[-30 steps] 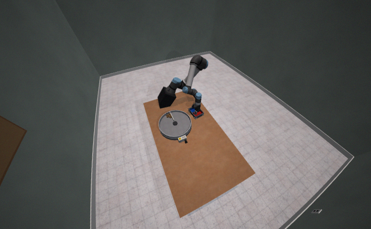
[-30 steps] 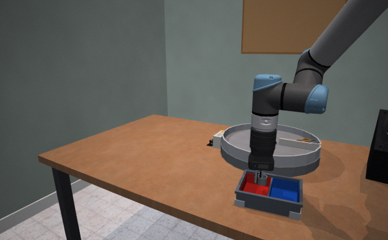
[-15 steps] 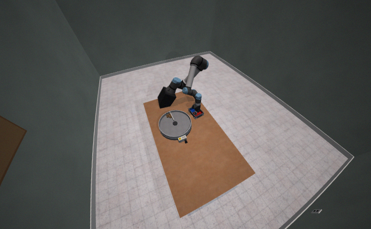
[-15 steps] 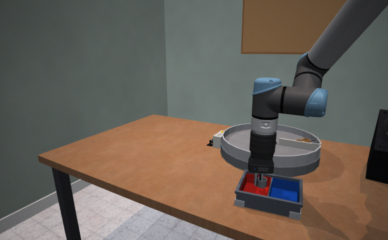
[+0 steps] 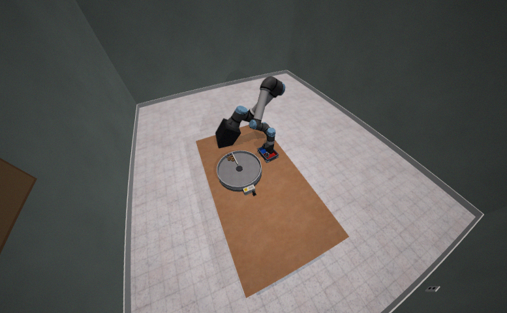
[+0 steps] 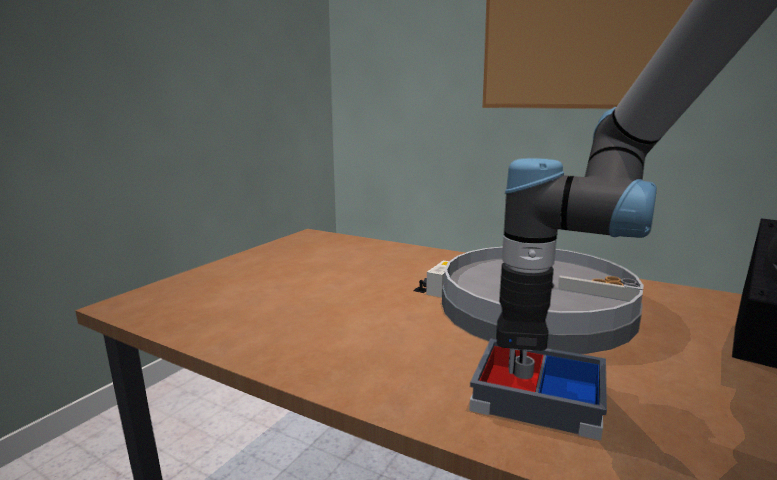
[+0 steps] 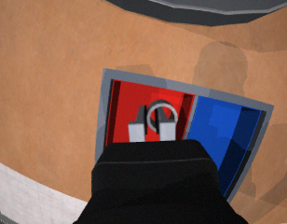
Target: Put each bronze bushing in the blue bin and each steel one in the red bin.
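The bin is 50 mm behind my hand, 20 mm to the left of it and 10 mm below it. The rest, counted from my hand: grey turntable (90 mm ahead, 320 mm to the right, 10 mm above).
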